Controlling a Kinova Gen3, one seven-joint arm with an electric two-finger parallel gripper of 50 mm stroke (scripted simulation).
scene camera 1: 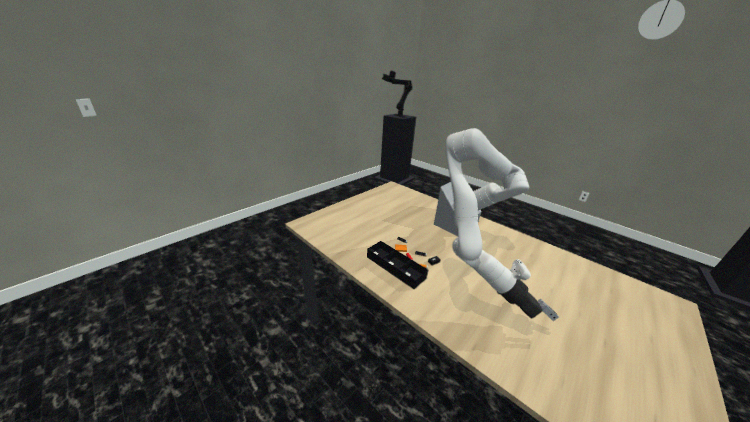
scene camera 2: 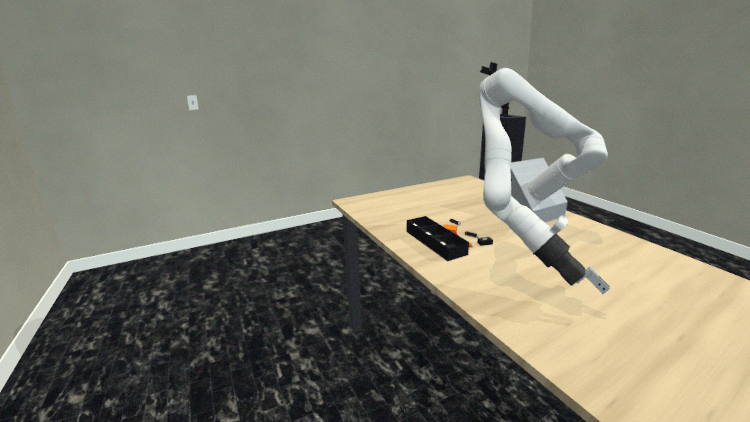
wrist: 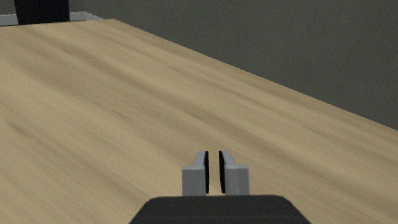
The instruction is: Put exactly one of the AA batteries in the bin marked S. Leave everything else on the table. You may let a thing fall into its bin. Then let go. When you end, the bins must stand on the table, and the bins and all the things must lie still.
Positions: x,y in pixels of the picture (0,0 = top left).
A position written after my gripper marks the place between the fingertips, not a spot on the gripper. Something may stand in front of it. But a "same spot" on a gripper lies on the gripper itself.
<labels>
my gripper: scene camera 1; scene camera 2 606,290; wrist
same spot on my gripper: [wrist: 235,181] = [scene camera 1: 542,304]
</labels>
